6 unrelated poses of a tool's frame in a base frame.
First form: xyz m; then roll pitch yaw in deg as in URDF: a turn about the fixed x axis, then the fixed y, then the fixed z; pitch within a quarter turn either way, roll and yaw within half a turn.
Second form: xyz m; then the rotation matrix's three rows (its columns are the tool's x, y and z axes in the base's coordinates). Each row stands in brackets. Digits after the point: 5 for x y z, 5 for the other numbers.
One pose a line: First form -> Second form
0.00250 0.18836 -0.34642 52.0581 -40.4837 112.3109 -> [0.00250 0.18836 -0.34642], [[-0.28874 -0.37446 0.88114], [0.70365 -0.70710 -0.06991], [0.64923 0.59983 0.46766]]
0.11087 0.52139 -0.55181 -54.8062 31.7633 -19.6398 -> [0.11087 0.52139 -0.55181], [[0.80077 -0.21145 0.56041], [-0.28577 0.68740 0.66769], [-0.52641 -0.69481 0.49002]]
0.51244 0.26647 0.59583 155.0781 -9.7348 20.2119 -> [0.51244 0.26647 0.59583], [[0.92491 0.24646 0.28949], [0.34052 -0.87565 -0.34246], [0.16909 0.41531 -0.89382]]
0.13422 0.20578 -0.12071 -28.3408 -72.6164 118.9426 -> [0.13422 0.20578 -0.12071], [[-0.14458 -0.98945 -0.00895], [0.26145 -0.02948 -0.96477], [0.95433 -0.14183 0.26296]]
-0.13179 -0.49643 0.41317 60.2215 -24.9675 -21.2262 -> [-0.13179 -0.49643 0.41317], [[0.84505 -0.16170 -0.50966], [-0.32822 0.59560 -0.73317], [0.42210 0.78684 0.45024]]
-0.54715 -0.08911 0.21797 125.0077 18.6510 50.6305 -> [-0.54715 -0.08911 0.21797], [[0.60101 0.60966 0.51683], [0.73247 -0.16140 -0.66139], [-0.31980 0.77606 -0.54356]]
